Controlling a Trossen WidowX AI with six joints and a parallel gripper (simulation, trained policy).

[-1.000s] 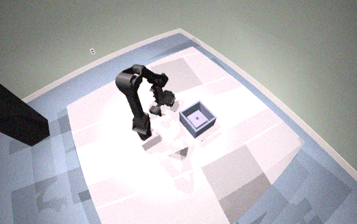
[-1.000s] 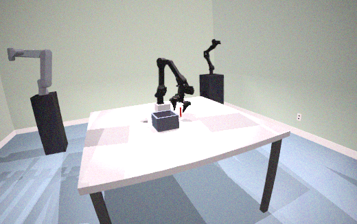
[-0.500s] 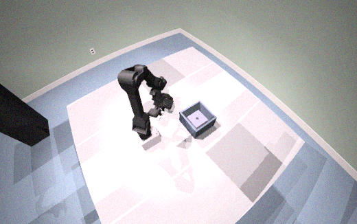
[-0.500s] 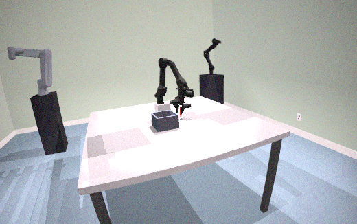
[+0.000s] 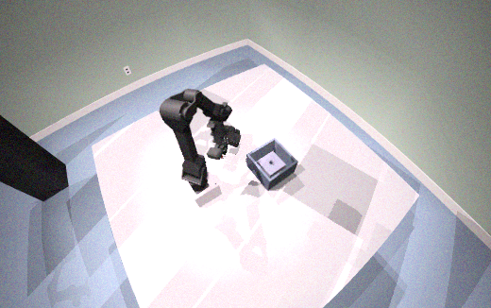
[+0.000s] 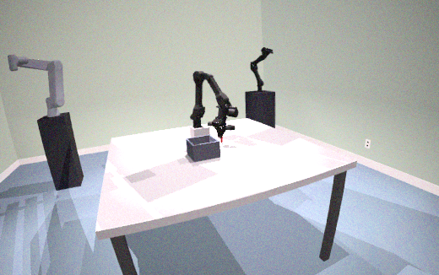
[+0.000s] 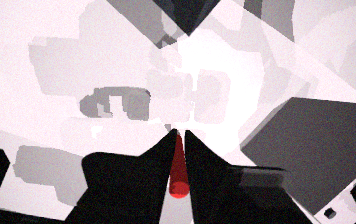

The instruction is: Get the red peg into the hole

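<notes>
My gripper tip is now 170 mm to the left of the grey box, 130 mm short of it and 20 mm above it. Also, from my gripper tip: red peg: 20 mm to the left, 10 mm behind.
</notes>
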